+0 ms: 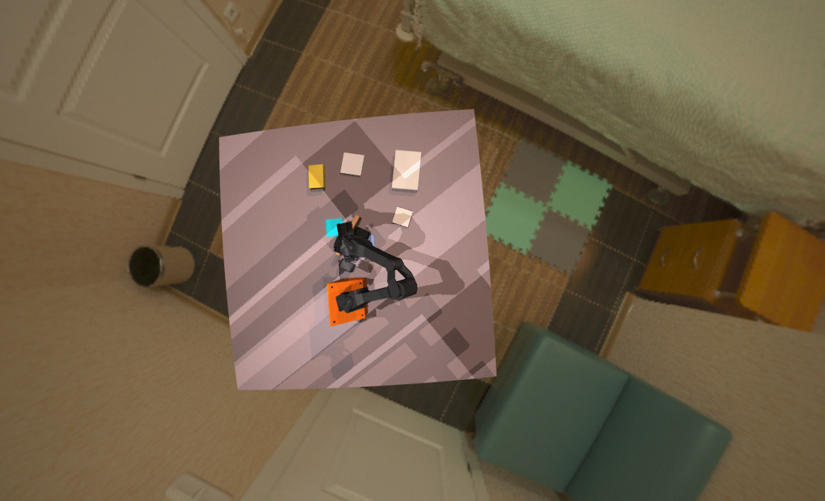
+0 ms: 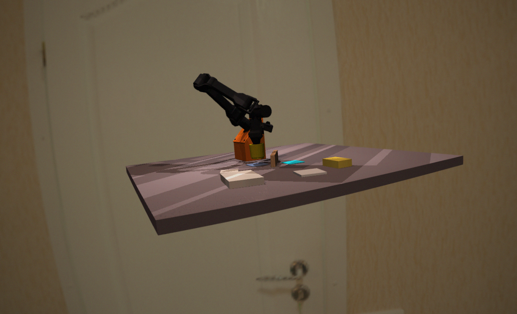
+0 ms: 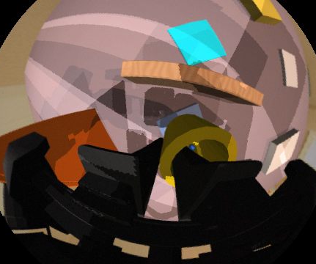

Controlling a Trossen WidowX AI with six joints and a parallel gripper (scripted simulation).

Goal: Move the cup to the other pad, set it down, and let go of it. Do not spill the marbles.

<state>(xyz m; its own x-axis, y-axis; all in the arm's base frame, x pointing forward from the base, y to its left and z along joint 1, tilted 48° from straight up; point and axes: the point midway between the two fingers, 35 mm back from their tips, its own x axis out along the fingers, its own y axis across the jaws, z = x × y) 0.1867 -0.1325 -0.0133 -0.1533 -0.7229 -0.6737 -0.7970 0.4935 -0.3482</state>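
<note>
Right now the cyan pad is 13 cm ahead of my gripper tip, 11 cm to the left of it and 7 cm below it. From my gripper tip the other things lie so: wooden block 8 cm ahead, 4 cm to the left, 5 cm below; light blue pad 2 cm ahead, 3 cm to the right, 7 cm below; yellow cup 2 cm ahead, 2 cm to the right.
</note>
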